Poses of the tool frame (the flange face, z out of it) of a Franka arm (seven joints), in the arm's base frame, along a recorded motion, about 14 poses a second.
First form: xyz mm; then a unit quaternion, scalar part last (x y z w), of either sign.
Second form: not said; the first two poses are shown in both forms.
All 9 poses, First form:
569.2 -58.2 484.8 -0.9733 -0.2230 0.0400 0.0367
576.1 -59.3 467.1 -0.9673 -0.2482 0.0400 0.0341
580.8 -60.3 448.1 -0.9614 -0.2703 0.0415 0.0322
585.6 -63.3 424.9 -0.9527 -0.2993 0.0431 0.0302
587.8 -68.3 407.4 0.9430 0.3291 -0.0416 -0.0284
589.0 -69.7 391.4 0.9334 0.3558 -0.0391 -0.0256
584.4 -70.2 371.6 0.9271 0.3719 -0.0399 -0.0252
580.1 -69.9 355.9 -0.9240 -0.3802 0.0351 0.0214
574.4 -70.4 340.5 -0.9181 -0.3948 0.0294 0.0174
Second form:
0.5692 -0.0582 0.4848 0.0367 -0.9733 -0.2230 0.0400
0.5761 -0.0593 0.4671 0.0341 -0.9673 -0.2482 0.0400
0.5808 -0.0603 0.4481 0.0322 -0.9614 -0.2703 0.0415
0.5856 -0.0633 0.4249 0.0302 -0.9527 -0.2993 0.0431
0.5878 -0.0683 0.4074 0.0284 -0.9430 -0.3291 0.0416
0.5890 -0.0697 0.3914 0.0256 -0.9334 -0.3558 0.0391
0.5844 -0.0702 0.3716 0.0252 -0.9271 -0.3719 0.0399
0.5801 -0.0699 0.3559 0.0214 -0.9240 -0.3802 0.0351
0.5744 -0.0704 0.3405 0.0174 -0.9181 -0.3948 0.0294

